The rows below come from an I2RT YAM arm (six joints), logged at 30 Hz.
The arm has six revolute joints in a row. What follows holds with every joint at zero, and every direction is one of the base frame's. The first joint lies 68 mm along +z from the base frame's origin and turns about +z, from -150 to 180 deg. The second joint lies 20 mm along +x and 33.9 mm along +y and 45.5 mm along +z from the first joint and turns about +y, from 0 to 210 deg. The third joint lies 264 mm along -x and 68.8 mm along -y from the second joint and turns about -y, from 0 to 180 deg. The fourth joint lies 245 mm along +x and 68.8 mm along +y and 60 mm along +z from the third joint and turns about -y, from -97 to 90 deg. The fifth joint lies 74 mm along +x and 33.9 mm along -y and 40.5 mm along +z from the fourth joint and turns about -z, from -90 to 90 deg. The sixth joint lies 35.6 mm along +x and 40.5 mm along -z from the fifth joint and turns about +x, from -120 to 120 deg. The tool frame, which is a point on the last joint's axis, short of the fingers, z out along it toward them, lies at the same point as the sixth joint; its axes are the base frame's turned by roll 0, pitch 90 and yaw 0 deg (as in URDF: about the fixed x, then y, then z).
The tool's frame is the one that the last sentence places.
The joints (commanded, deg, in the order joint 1, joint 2, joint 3, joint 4, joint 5, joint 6), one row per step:
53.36 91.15 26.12 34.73 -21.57 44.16
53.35 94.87 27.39 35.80 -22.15 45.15
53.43 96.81 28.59 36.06 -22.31 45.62
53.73 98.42 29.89 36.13 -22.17 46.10
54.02 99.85 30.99 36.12 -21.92 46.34
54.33 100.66 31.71 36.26 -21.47 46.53
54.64 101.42 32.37 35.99 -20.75 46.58
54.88 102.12 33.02 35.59 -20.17 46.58
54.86 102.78 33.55 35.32 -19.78 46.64
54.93 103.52 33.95 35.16 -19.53 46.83
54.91 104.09 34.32 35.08 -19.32 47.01
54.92 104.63 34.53 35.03 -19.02 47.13
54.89 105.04 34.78 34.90 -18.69 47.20
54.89 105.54 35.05 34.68 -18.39 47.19
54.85 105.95 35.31 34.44 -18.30 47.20
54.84 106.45 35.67 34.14 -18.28 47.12
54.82 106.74 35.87 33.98 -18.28 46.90
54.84 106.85 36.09 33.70 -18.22 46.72
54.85 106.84 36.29 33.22 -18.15 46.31
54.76 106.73 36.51 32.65 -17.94 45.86
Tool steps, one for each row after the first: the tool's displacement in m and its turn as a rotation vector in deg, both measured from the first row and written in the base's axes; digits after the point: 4 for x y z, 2 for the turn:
0.0040 0.0059 -0.0096 -0.75 1.92 0.01
0.0070 0.0108 -0.0132 -1.01 2.67 0.00
0.0094 0.0164 -0.0153 -1.17 3.16 -0.05
0.0112 0.0212 -0.0178 -1.49 3.46 -0.10
0.0121 0.0248 -0.0187 -1.55 3.40 -0.27
0.0127 0.0278 -0.0202 -2.06 3.34 -0.60
0.0134 0.0304 -0.0218 -2.61 3.34 -0.86
0.0150 0.0320 -0.0235 -3.04 3.45 -1.25
0.0157 0.0334 -0.0259 -3.49 3.78 -1.49
0.0168 0.0346 -0.0275 -3.75 4.00 -1.78
0.0173 0.0352 -0.0295 -4.13 4.18 -2.09
0.0182 0.0358 -0.0309 -4.45 4.26 -2.44
0.0189 0.0364 -0.0327 -4.92 4.36 -2.69
0.0196 0.0370 -0.0342 -5.27 4.55 -2.82
0.0204 0.0379 -0.0359 -5.65 4.72 -2.80
0.0208 0.0384 -0.0368 -5.90 4.67 -2.71
0.0212 0.0390 -0.0370 -6.09 4.59 -2.65
0.0214 0.0394 -0.0369 -6.41 4.37 -2.48
0.0222 0.0394 -0.0363 -6.76 4.04 -2.51

